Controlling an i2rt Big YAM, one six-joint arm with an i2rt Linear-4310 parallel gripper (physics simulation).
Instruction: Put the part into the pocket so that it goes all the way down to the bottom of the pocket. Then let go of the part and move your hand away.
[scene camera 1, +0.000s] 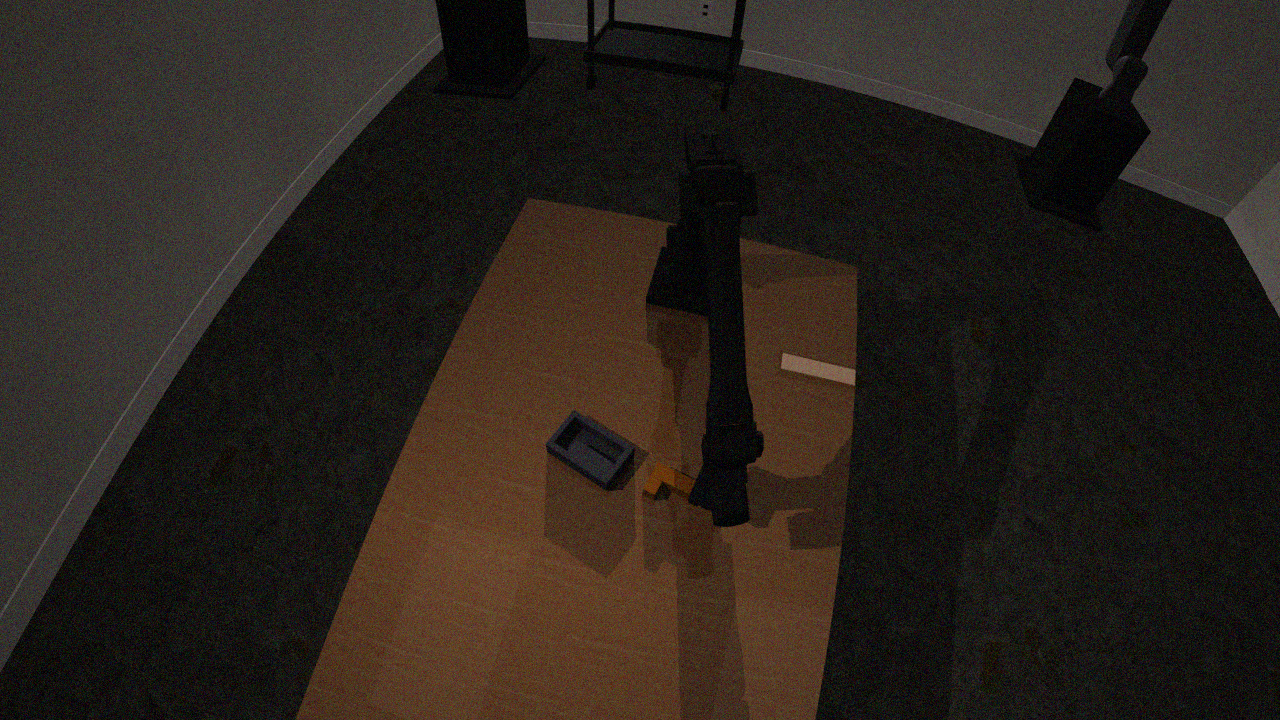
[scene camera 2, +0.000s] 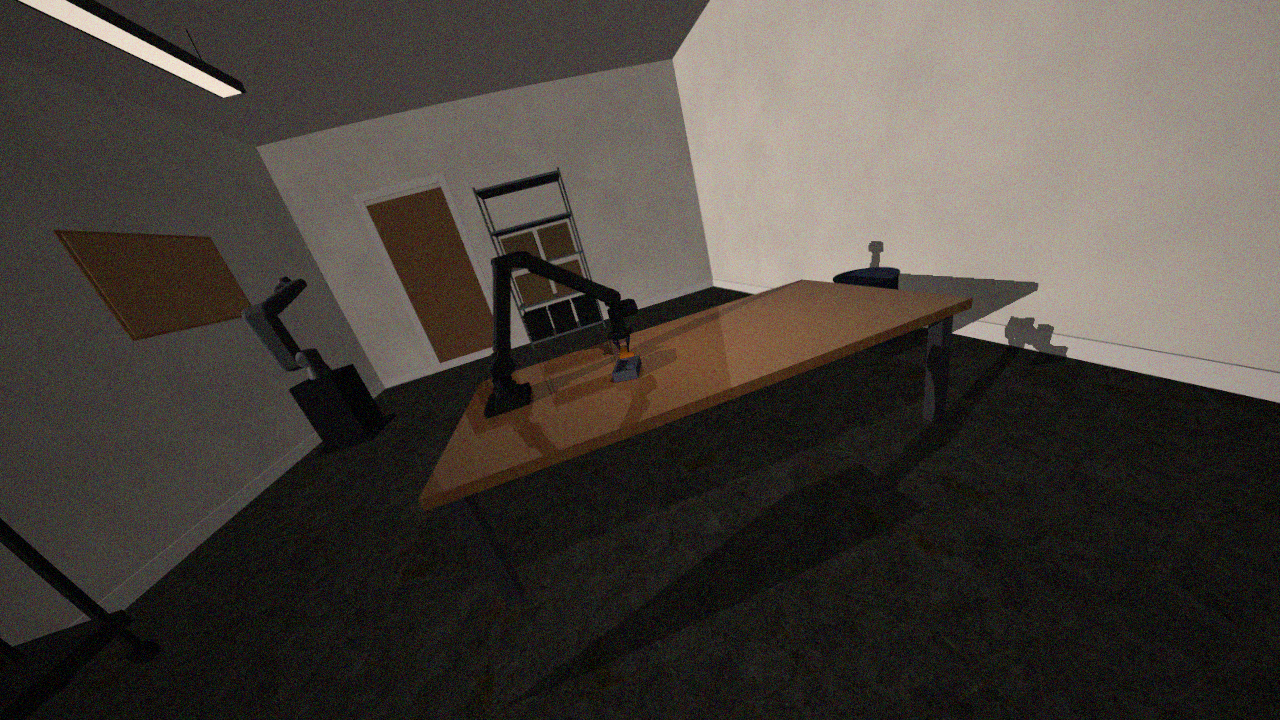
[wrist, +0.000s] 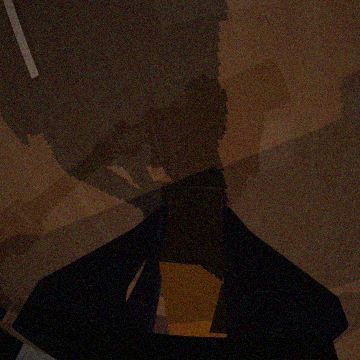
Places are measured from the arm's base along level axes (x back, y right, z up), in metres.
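Pixels of known places: gripper, fingertip midpoint: (scene camera 1: 708, 500) (wrist: 194, 214); arm's base at its link origin: (scene camera 1: 688, 277) (scene camera 2: 508, 396).
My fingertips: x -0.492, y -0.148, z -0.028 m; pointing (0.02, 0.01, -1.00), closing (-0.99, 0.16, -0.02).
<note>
Ahead of a thing's pixels: the offset from my fingertips to its top centre. Level surfaces: height alone.
The orange, angular part @(dx -0.003, dy +0.060, dz +0.030 m) (scene camera 1: 665, 476) (scene camera 2: 626, 355) (wrist: 190, 290) is held between the fingers of my gripper (scene camera 1: 699, 492) (scene camera 2: 623, 347) (wrist: 194, 214), which is shut on it. The pocket is the recess in a dark blue-grey rectangular block @(dx +0.034, dy +0.235, dz +0.036 m) (scene camera 1: 581, 469) (scene camera 2: 625, 371) on the table. In scene camera 1 the part is right of the block, with a gap between them. In scene camera 2 the part overlaps the block's upper edge, low over the table. The pocket's floor partly shows in scene camera 1. The block does not show clearly in the wrist view, and much of the part is in dark shadow.
The arm's base (scene camera 1: 677, 282) (scene camera 2: 507, 398) stands on the wooden table @(dz +0.000 m) (scene camera 1: 447, 582) (scene camera 2: 805, 331). A pale strip (scene camera 1: 817, 368) (wrist: 22, 40) lies near the table's right edge in scene camera 1. Another arm's pedestal (scene camera 1: 1087, 143) (scene camera 2: 338, 407) stands on the floor away from the table.
</note>
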